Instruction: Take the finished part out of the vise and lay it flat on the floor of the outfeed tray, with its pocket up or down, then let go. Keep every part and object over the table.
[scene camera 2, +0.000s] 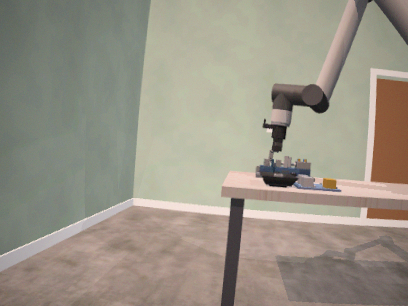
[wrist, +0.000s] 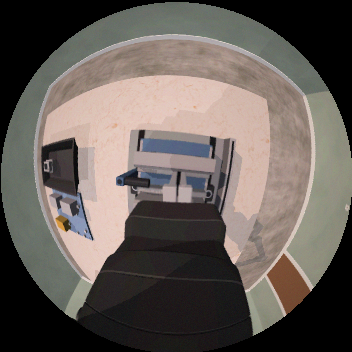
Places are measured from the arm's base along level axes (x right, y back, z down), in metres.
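Pixels of known places: gripper, fingertip midpoint: (scene camera 2: 270, 162) (wrist: 178, 177).
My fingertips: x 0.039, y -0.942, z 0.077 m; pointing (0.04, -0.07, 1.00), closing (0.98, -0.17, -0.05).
Observation:
For each thing: its middle in the pictures, then the offset to it from my fingertips. "spot": a spot on its surface instead.
- vise at the middle of its body: (wrist: 171, 216) (scene camera 2: 284, 169) dy +0.079, dx +0.004, dz +0.030 m
- black handle at a spot on its surface: (wrist: 135, 181) spot: dy +0.012, dx -0.054, dz -0.016 m
- small grey part with a square opening, body centre: (wrist: 49, 165) dy +0.053, dx -0.408, dz +0.050 m
- blue plate at the middle of its body: (wrist: 68, 212) (scene camera 2: 314, 186) dy +0.209, dx -0.336, dz +0.075 m
- yellow block at the middle of its body: (wrist: 62, 222) (scene camera 2: 329, 183) dy +0.262, dx -0.376, dz +0.054 m
The vise (scene camera 2: 287, 171) (wrist: 175, 161) has pale grey jaws over a blue body, with a blue and black handle (wrist: 135, 181) at its left in the wrist view. My gripper (scene camera 2: 271, 158) (wrist: 178, 177) is shut, its two pale fingers side by side over the near part of the vise, with no part visible between them. I cannot make out a part in the vise; the fingers hide some of it. The black outfeed tray (scene camera 2: 280, 181) (wrist: 74, 175) is at the left in the wrist view. A small grey part with a square opening (wrist: 48, 166) lies inside it, near its far-left wall.
A blue plate (scene camera 2: 325, 189) (wrist: 79, 223) beside the tray bears grey blocks (scene camera 2: 306, 181) (wrist: 69, 205) and a yellow block (scene camera 2: 329, 183) (wrist: 62, 223). Small fittings stand up along the top of the vise. The table edge (scene camera 2: 227, 191) lies close beyond the vise and tray.

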